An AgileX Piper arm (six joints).
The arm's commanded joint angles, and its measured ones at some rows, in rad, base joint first. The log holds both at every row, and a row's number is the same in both.
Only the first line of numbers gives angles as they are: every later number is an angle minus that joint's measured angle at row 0.
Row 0, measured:
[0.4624 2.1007 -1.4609 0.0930 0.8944 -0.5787]
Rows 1 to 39, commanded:
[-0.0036 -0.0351 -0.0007 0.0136 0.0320 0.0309]
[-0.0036 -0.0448 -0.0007 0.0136 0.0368 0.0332]
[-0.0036 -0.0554 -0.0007 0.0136 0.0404 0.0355]
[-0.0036 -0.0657 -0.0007 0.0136 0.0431 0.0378]
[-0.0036 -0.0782 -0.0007 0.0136 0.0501 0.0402]
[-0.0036 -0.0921 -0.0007 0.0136 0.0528 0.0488]
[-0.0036 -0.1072 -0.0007 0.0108 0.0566 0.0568]
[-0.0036 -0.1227 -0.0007 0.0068 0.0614 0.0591]
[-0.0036 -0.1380 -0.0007 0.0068 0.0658 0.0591]
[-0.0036 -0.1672 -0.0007 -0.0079 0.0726 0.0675]
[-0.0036 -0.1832 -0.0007 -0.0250 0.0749 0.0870]
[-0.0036 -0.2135 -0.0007 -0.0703 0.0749 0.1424]
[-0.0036 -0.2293 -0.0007 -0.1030 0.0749 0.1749]
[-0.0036 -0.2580 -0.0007 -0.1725 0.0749 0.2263]
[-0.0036 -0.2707 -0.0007 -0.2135 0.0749 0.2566]
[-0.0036 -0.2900 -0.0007 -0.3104 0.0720 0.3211]
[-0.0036 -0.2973 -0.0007 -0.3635 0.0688 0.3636]
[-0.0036 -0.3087 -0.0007 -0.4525 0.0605 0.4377]
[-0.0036 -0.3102 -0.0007 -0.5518 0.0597 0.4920]
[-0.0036 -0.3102 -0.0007 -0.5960 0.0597 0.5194]
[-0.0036 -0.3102 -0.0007 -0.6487 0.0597 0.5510]
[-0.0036 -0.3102 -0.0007 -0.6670 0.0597 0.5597]
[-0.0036 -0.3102 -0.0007 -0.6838 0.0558 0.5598]
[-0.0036 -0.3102 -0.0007 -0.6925 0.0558 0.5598]
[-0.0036 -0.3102 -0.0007 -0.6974 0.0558 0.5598]
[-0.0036 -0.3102 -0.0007 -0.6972 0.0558 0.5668]
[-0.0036 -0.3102 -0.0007 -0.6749 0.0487 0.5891]
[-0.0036 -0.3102 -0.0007 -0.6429 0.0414 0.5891]
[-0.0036 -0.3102 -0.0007 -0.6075 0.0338 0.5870]
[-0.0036 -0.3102 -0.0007 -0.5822 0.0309 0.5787]
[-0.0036 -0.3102 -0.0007 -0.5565 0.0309 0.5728]
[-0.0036 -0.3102 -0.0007 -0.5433 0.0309 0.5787]
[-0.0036 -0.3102 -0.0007 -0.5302 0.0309 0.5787]
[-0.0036 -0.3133 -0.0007 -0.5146 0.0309 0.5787]
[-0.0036 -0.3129 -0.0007 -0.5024 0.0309 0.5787]
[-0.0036 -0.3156 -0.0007 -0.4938 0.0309 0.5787]
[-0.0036 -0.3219 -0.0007 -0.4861 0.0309 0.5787]
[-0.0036 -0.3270 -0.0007 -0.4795 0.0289 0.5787]
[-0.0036 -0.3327 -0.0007 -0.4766 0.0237 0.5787]
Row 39, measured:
[0.0023 -0.3022 -0.0017 -0.5438 0.0399 0.5530]
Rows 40 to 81, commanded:
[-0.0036 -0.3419 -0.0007 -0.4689 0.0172 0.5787]
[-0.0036 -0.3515 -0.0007 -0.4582 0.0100 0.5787]
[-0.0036 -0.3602 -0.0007 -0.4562 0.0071 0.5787]
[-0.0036 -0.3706 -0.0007 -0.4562 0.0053 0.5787]
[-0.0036 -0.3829 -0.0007 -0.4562 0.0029 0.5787]
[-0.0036 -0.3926 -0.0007 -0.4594 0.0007 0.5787]
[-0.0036 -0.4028 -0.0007 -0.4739 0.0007 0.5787]
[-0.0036 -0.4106 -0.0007 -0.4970 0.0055 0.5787]
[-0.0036 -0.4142 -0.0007 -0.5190 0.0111 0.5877]
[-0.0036 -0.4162 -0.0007 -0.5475 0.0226 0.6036]
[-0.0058 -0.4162 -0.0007 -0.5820 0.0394 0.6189]
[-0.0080 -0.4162 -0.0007 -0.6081 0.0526 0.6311]
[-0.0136 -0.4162 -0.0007 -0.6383 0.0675 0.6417]
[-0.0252 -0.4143 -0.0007 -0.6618 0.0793 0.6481]
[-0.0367 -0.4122 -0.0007 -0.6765 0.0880 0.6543]
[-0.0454 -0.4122 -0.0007 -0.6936 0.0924 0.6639]
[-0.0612 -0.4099 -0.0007 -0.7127 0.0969 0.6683]
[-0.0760 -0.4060 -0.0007 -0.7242 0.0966 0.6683]
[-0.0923 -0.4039 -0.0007 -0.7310 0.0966 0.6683]
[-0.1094 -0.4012 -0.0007 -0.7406 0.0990 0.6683]
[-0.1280 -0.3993 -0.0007 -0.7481 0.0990 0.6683]
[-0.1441 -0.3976 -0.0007 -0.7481 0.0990 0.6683]
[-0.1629 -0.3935 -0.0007 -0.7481 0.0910 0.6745]
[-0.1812 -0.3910 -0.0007 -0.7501 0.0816 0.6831]
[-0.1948 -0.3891 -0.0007 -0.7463 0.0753 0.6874]
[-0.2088 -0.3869 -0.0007 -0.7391 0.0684 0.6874]
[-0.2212 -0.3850 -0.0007 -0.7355 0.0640 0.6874]
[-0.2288 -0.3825 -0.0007 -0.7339 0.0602 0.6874]
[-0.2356 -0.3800 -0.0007 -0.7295 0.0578 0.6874]
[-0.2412 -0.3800 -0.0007 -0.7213 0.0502 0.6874]
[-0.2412 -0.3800 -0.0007 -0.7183 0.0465 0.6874]
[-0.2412 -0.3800 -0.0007 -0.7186 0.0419 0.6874]
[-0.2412 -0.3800 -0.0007 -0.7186 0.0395 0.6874]
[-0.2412 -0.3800 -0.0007 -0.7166 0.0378 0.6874]
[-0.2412 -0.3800 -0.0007 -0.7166 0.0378 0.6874]
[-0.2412 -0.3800 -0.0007 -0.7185 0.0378 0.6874]
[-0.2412 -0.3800 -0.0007 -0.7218 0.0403 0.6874]
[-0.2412 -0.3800 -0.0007 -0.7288 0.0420 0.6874]
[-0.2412 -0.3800 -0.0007 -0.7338 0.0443 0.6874]
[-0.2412 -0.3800 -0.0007 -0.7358 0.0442 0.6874]
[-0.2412 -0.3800 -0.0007 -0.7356 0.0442 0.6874]
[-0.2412 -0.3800 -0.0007 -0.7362 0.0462 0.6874]
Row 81, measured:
[-0.2302 -0.3830 0.0038 -0.6907 0.0376 0.6862]
